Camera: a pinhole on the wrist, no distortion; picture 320 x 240 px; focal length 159.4 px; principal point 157.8 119.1 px. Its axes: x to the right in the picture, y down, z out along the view. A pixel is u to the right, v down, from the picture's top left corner.
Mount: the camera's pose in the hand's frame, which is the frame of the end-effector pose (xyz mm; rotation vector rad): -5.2 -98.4 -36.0 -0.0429 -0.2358 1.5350
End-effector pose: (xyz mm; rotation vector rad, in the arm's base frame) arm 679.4 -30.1 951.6 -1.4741 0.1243 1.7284
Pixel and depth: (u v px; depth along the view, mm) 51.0 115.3 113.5
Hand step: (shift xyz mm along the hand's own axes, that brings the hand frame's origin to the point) -24.2 -187.5 65.8
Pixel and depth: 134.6 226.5 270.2
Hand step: -233.3 -162.5 191.1
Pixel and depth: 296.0 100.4 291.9
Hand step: -19.1 116.3 286.7
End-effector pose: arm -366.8 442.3 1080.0 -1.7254 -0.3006 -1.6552
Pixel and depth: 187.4 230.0 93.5
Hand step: -85.6 -89.8 46.1
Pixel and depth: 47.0 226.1 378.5
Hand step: -327.5 -394.6 256.3
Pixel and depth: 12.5 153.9 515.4
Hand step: -216.4 -621.7 389.0
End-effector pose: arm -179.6 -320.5 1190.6 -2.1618 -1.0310 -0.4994
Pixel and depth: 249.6 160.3 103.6
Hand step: -49.0 -50.6 67.9
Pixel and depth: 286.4 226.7 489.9
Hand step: -410.9 248.2 434.0
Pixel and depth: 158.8 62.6 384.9
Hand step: 60.3 -147.5 364.1
